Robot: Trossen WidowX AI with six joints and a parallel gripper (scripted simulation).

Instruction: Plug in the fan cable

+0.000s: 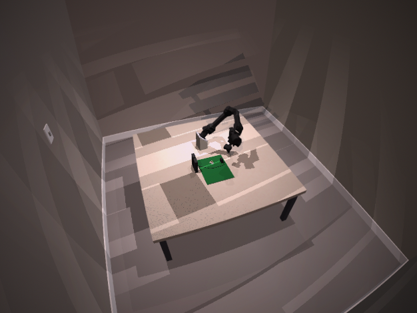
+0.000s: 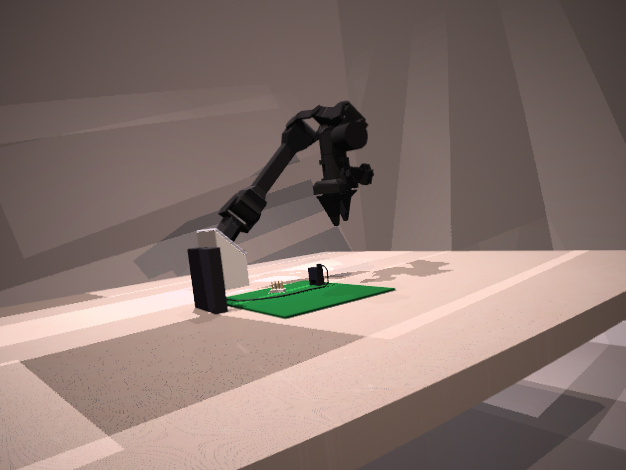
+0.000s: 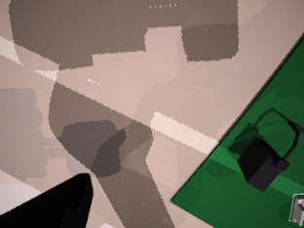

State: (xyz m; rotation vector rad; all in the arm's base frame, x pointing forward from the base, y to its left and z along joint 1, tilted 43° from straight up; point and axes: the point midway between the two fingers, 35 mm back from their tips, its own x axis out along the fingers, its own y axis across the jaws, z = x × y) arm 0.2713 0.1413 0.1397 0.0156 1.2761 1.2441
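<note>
Right now my gripper tip is 110 mm above the black fan plug and 80 mm to the left of it. From my gripper tip the other things lie so: black fan (320 mm to the right, 70 mm below, 20 mm ahead); then fan header (170 mm to the right, 130 mm below, 10 mm behind); then green board (170 mm to the right, 140 mm below, 70 mm ahead).
</note>
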